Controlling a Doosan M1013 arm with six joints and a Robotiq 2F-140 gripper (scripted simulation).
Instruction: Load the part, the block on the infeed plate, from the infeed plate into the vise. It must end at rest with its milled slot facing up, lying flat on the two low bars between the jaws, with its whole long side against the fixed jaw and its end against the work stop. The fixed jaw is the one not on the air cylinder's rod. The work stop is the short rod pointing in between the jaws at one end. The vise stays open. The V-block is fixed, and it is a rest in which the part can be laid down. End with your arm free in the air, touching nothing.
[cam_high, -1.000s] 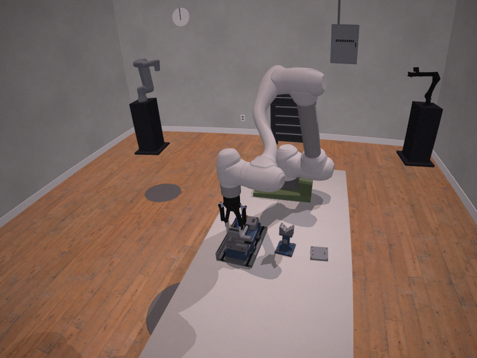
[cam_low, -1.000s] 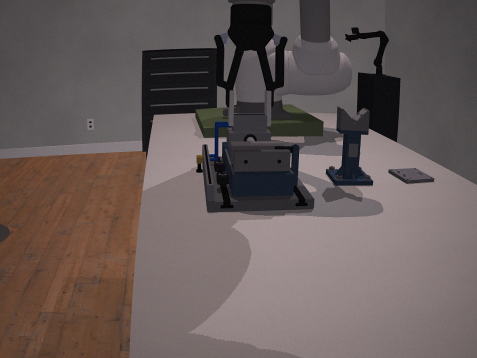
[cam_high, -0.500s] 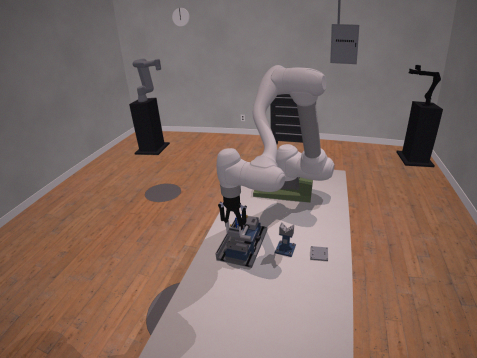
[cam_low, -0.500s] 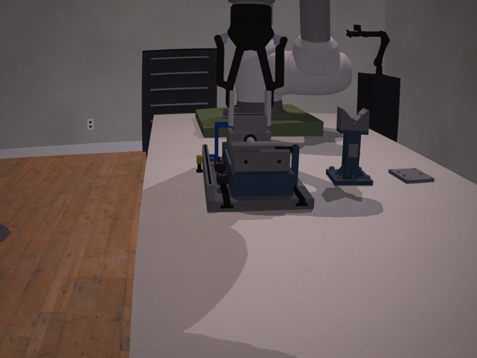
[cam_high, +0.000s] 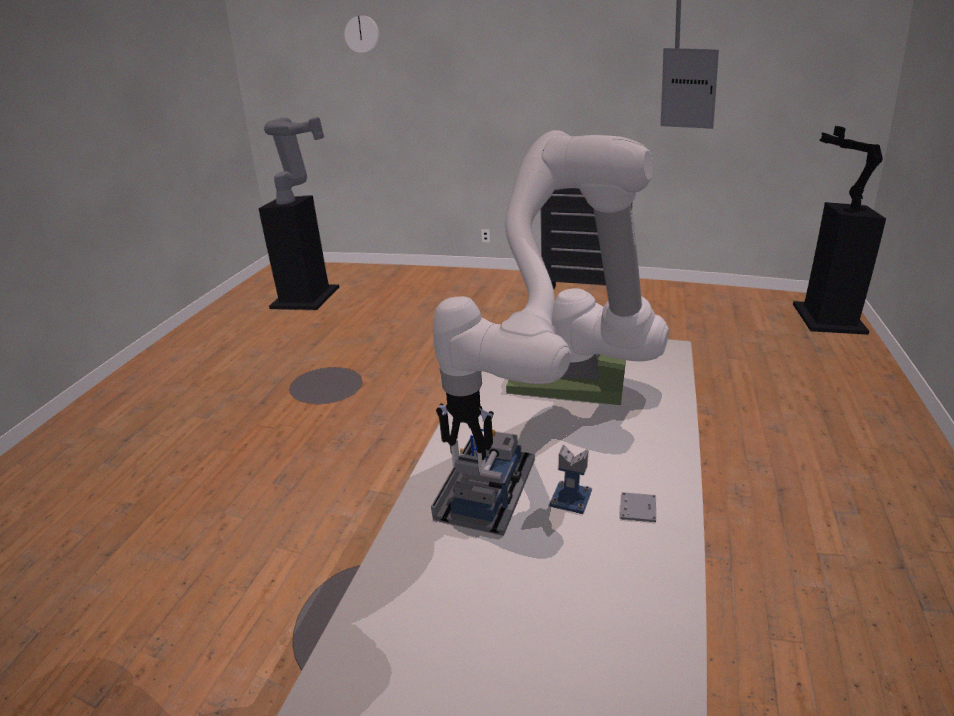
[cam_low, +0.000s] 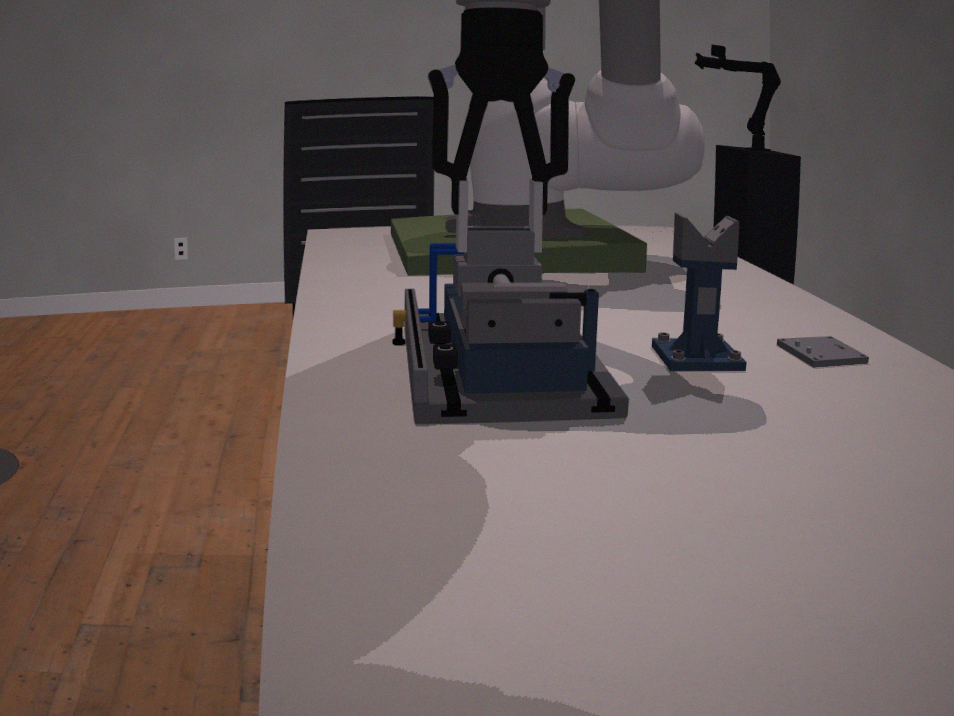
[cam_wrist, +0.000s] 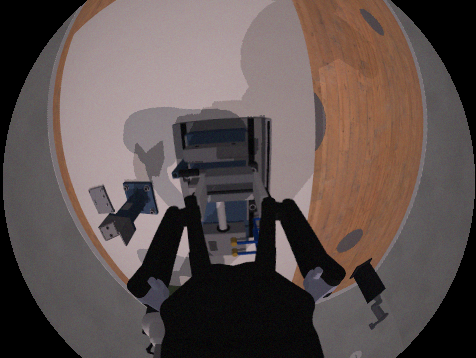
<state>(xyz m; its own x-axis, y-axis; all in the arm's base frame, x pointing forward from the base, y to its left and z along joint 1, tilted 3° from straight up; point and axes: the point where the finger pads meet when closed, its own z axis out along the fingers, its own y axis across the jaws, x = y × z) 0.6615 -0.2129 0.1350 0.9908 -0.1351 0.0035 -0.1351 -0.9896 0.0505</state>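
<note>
Right now my hand is 130 mm above the vise, 70 mm past it and 30 mm to the right of it. Round my hand: grey part (20 mm below).
</note>
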